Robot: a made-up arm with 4 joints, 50 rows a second.
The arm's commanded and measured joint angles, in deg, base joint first. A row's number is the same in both.
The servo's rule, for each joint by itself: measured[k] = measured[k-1] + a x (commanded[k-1-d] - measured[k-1]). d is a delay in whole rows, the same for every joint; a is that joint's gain. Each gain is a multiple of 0.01, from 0.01 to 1. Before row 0 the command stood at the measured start. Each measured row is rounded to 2 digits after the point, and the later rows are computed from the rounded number. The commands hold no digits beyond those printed.
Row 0, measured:
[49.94, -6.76, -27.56, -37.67]
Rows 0 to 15, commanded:
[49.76, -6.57, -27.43, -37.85]
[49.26, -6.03, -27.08, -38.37]
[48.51, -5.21, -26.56, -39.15]
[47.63, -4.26, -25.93, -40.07]
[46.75, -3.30, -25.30, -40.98]
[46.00, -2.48, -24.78, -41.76]
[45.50, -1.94, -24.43, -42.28]
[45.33, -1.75, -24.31, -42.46]
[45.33, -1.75, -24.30, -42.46]
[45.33, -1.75, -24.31, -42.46]
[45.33, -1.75, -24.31, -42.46]
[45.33, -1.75, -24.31, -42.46]
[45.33, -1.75, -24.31, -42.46]
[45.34, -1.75, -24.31, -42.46]
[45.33, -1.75, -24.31, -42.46]
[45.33, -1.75, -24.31, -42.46]
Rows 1 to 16, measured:
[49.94, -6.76, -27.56, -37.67]
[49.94, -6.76, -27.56, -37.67]
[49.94, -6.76, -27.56, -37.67]
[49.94, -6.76, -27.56, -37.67]
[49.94, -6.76, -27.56, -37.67]
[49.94, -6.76, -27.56, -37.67]
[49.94, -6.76, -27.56, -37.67]
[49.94, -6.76, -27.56, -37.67]
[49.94, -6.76, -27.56, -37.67]
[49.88, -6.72, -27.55, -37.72]
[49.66, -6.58, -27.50, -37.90]
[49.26, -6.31, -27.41, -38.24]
[48.69, -5.90, -27.26, -38.73]
[48.01, -5.38, -27.06, -39.34]
[47.31, -4.80, -26.83, -39.99]
[46.68, -4.23, -26.59, -40.61]
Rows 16 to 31, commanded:
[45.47, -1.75, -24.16, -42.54]
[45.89, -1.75, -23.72, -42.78]
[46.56, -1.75, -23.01, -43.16]
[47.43, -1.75, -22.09, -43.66]
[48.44, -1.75, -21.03, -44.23]
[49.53, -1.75, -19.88, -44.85]
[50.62, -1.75, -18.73, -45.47]
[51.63, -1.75, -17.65, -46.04]
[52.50, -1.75, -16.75, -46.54]
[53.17, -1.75, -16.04, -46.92]
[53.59, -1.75, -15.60, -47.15]
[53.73, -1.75, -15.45, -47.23]
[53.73, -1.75, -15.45, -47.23]
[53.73, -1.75, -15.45, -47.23]
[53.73, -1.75, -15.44, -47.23]
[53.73, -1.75, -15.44, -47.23]
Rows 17 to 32, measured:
[46.21, -3.73, -26.36, -41.11]
[45.90, -3.33, -26.15, -41.47]
[45.70, -3.01, -25.97, -41.74]
[45.57, -2.76, -25.80, -41.93]
[45.49, -2.56, -25.65, -42.07]
[45.43, -2.40, -25.52, -42.18]
[45.40, -2.27, -25.40, -42.26]
[45.38, -2.17, -25.29, -42.31]
[45.36, -2.09, -25.19, -42.35]
[45.40, -2.02, -25.09, -42.40]
[45.57, -1.97, -24.95, -42.50]
[45.92, -1.93, -24.76, -42.68]
[46.45, -1.89, -24.49, -42.94]
[47.15, -1.86, -24.14, -43.29]
[47.98, -1.84, -23.71, -43.71]
[48.90, -1.82, -23.21, -44.19]

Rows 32 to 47, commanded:
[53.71, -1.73, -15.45, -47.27]
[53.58, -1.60, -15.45, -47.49]
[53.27, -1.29, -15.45, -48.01]
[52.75, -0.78, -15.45, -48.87]
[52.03, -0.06, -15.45, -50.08]
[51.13, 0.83, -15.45, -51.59]
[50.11, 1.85, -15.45, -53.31]
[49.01, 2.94, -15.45, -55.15]
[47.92, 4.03, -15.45, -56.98]
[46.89, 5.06, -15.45, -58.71]
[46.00, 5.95, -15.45, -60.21]
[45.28, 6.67, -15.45, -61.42]
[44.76, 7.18, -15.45, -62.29]
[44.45, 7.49, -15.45, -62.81]
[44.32, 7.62, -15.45, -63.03]
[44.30, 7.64, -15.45, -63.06]
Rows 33 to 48, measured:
[49.86, -1.81, -22.65, -44.69]
[50.78, -1.80, -22.06, -45.19]
[51.62, -1.79, -21.46, -45.66]
[52.31, -1.78, -20.87, -46.06]
[52.81, -1.77, -20.33, -46.38]
[53.13, -1.77, -19.84, -46.61]
[53.34, -1.77, -19.40, -46.78]
[53.48, -1.77, -19.00, -46.90]
[53.57, -1.77, -18.64, -46.99]
[53.62, -1.76, -18.32, -47.07]
[53.61, -1.73, -18.03, -47.18]
[53.49, -1.64, -17.77, -47.40]
[53.23, -1.47, -17.54, -47.80]
[52.81, -1.19, -17.33, -48.42]
[52.22, -0.79, -17.14, -49.28]
[51.48, -0.26, -16.97, -50.37]

